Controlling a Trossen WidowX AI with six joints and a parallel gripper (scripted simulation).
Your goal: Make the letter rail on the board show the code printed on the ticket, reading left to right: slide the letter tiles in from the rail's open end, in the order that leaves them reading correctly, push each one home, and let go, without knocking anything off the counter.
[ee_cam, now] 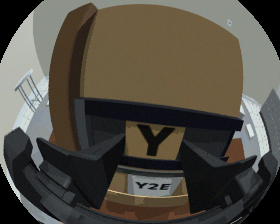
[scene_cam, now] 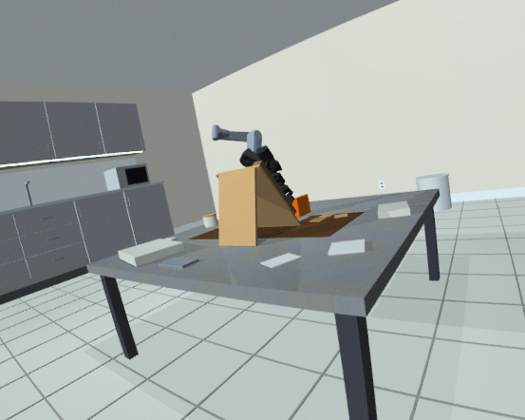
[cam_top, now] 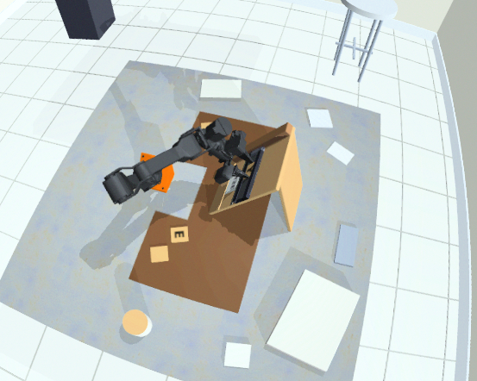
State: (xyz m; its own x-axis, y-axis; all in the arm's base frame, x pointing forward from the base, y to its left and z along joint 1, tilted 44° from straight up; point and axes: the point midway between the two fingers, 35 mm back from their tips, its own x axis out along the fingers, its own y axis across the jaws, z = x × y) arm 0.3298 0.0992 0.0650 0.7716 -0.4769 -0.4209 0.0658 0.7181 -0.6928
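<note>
Now: gripper tip 8 cm above the white ticket, 5 cm past it and 1 cm to the left of it. From my gripper tip the other things lie so: grey card (39 cm ahead, 16 cm below, 12 cm to the right); white box (41 cm to the right, 30 cm ahead, 15 cm below); brown mat (17 cm below, 15 cm behind, 4 cm to the right).
</note>
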